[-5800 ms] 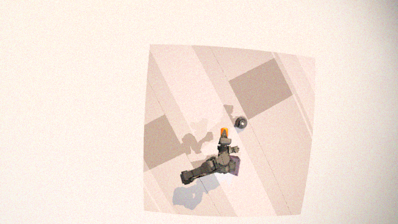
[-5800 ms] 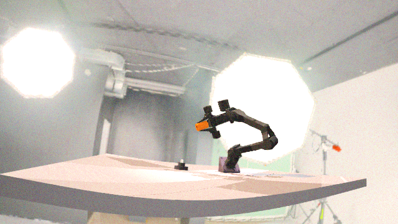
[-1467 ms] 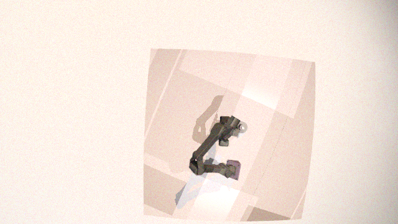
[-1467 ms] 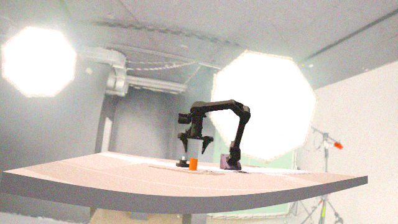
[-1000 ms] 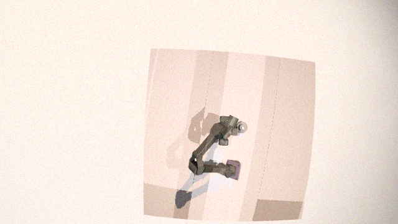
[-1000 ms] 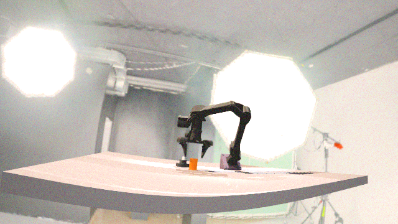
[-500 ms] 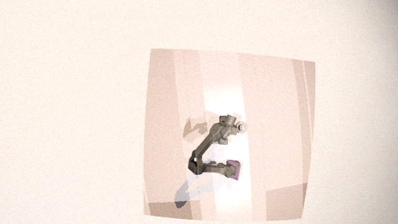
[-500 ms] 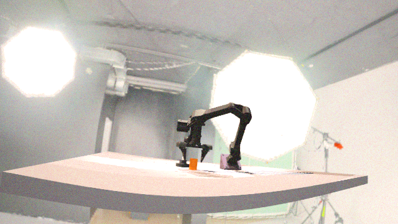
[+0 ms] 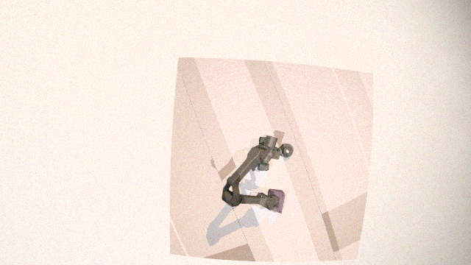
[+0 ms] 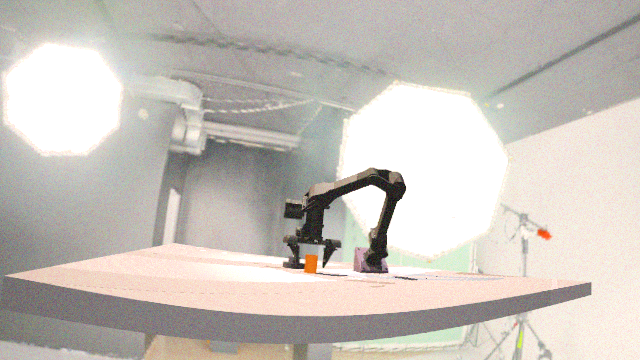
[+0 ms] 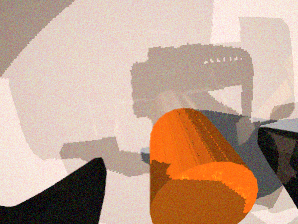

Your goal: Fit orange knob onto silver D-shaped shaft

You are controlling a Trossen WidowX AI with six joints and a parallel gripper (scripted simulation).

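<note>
Now: gripper tip 30 mm below the orange knob. The rest, counted from my gripper tip: dark round pedestal 20 mm ahead, 140 mm to the right, 10 mm above.
</note>
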